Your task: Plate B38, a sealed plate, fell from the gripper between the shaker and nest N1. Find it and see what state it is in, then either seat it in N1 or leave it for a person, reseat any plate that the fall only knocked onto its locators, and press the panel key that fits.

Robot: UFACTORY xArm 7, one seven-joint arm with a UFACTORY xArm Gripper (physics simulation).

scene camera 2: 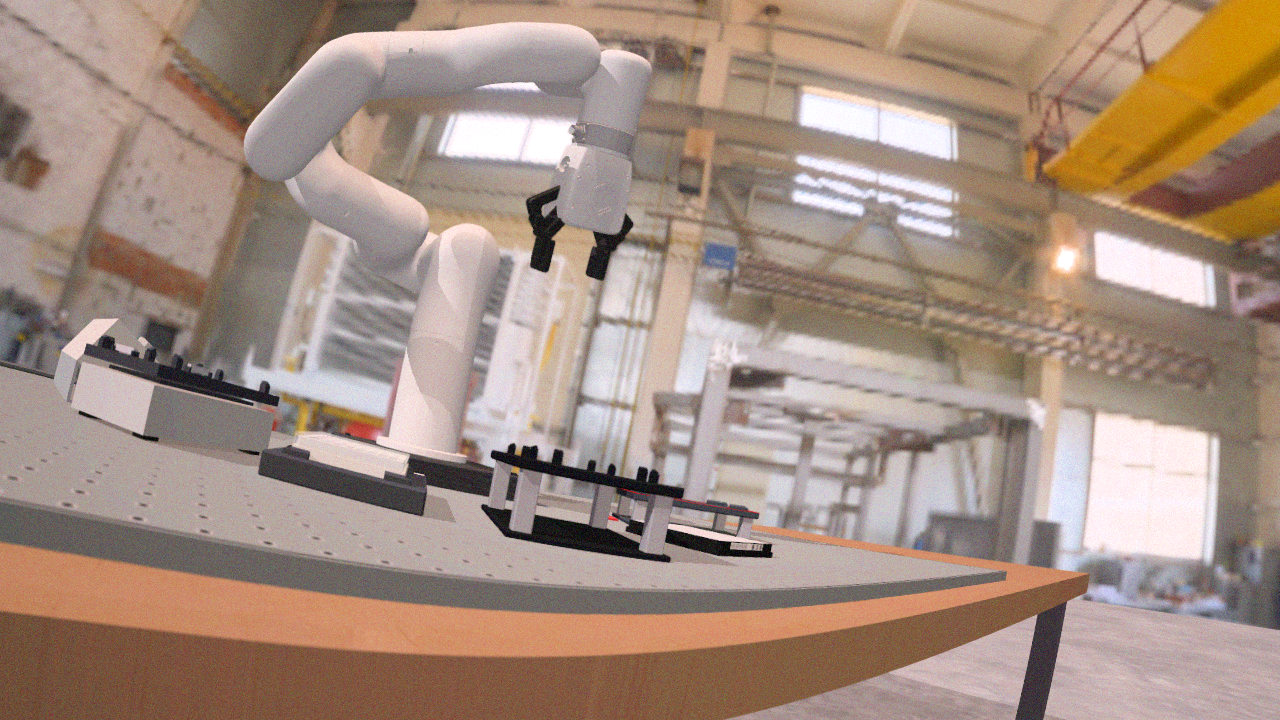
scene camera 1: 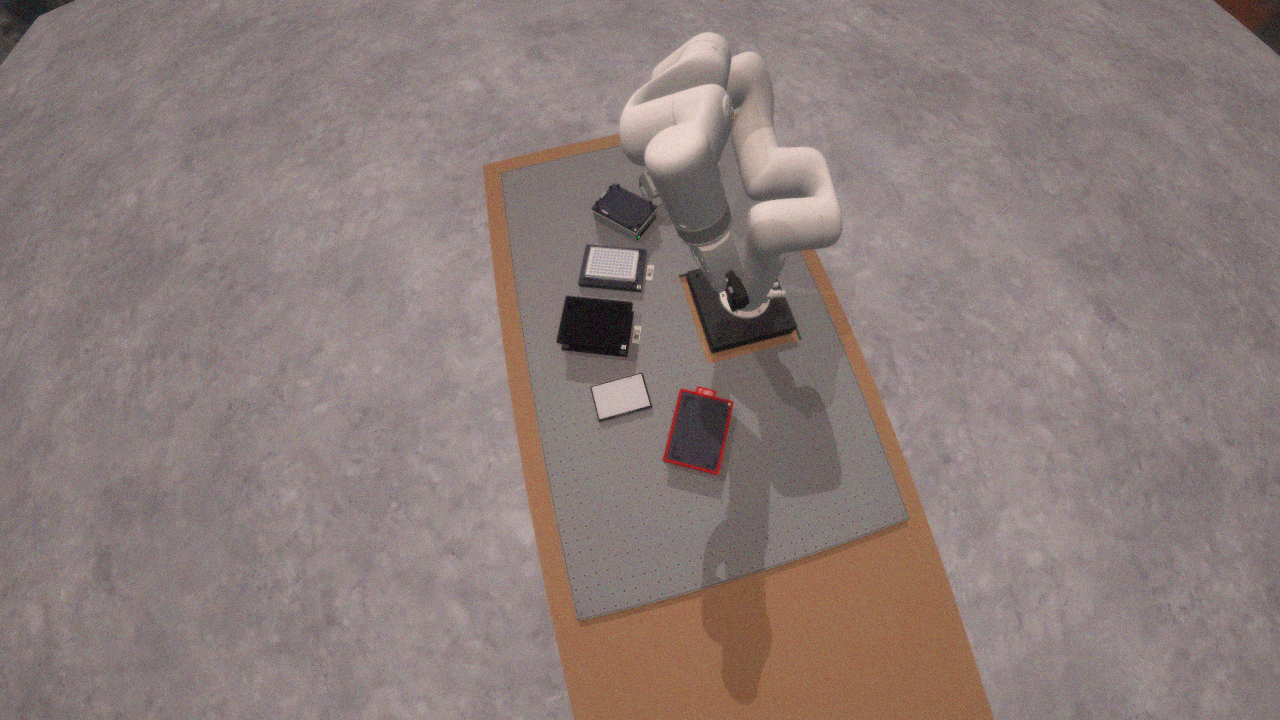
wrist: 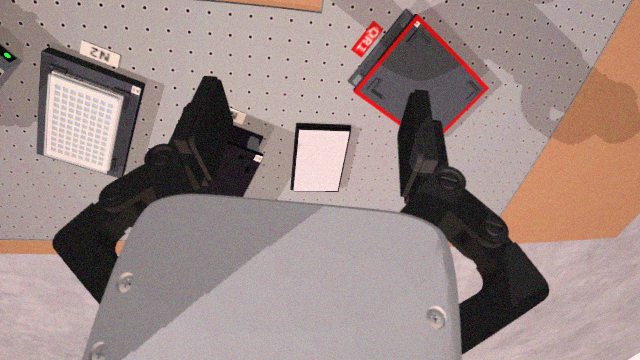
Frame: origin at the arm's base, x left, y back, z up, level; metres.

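Where they show: gripper, fingertip midpoint: (scene camera 2: 567, 274) (scene camera 1: 727, 287) (wrist: 314, 105); arm's base at its link origin: (scene camera 2: 420, 453).
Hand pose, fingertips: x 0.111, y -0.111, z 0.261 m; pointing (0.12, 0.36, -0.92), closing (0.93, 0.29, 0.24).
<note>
Each offset is from my fingertips to the top centre of the thing. "pt": to the spot under its first point.
A loose plate @(dx +0.118, dy -0.207, dz -0.275 m) (scene camera 1: 621, 396) (scene camera 2: 698, 535) (wrist: 321, 159) with a blank white top and dark rim lies on the pegboard between nest N1 @(dx -0.053, dy -0.257, dz -0.223 m) (scene camera 1: 597, 324) (scene camera 2: 586, 472) (wrist: 237, 170) and the red-edged QR1 stand (scene camera 1: 699, 431) (scene camera 2: 716, 508) (wrist: 435, 65). It looks flat and upright; I can read no label or seal detail. N1's raised black deck holds no plate; a finger partly hides it in the wrist view. A white well plate @(dx -0.225, dy -0.213, dz -0.255 m) (scene camera 1: 613, 263) (scene camera 2: 353, 452) (wrist: 82, 122) is on nest N2 @(dx -0.225, dy -0.213, dz -0.265 m) (scene camera 2: 340, 483); I cannot tell whether it is fully seated. My gripper (scene camera 2: 570, 265) (wrist: 314, 105) is open and empty, high above the board.
The shaker @(pt dx -0.371, dy -0.174, dz -0.234 m) (scene camera 1: 624, 210) (scene camera 2: 196, 416) stands beyond N2, with a green light on its corner in the wrist view. A white wedge-shaped housing @(dx -0.509, dy -0.011, dz -0.205 m) (scene camera 2: 76, 358) stands behind it. The arm's dark base plate (scene camera 1: 751, 335) is across from the nests. I can read no panel keys.
</note>
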